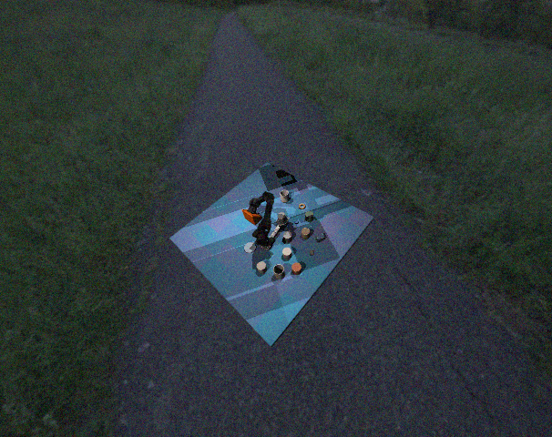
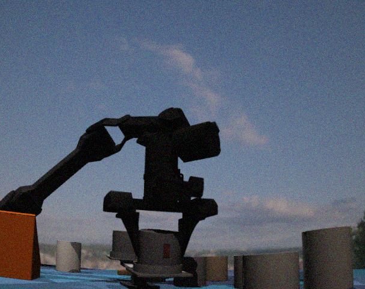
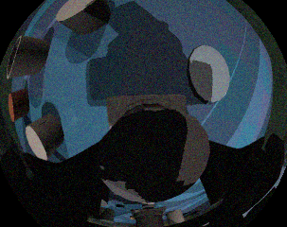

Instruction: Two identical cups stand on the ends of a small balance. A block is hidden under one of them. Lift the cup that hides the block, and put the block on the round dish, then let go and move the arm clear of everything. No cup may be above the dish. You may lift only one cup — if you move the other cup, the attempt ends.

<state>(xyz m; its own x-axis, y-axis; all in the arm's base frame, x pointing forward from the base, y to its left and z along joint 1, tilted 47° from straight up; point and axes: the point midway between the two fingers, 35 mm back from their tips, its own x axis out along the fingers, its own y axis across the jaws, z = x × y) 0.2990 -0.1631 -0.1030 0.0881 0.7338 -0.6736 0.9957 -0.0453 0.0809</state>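
Now: gripper tip 110 mm past the round dish, 80 mm to the left of it and 60 mm above it. The rest, counted from my gripper tip: balance beam: 140 mm to the left, 40 mm below; then balance: 140 mm to the left, 30 mm below, 10 mm behind; then block: 10 mm below.
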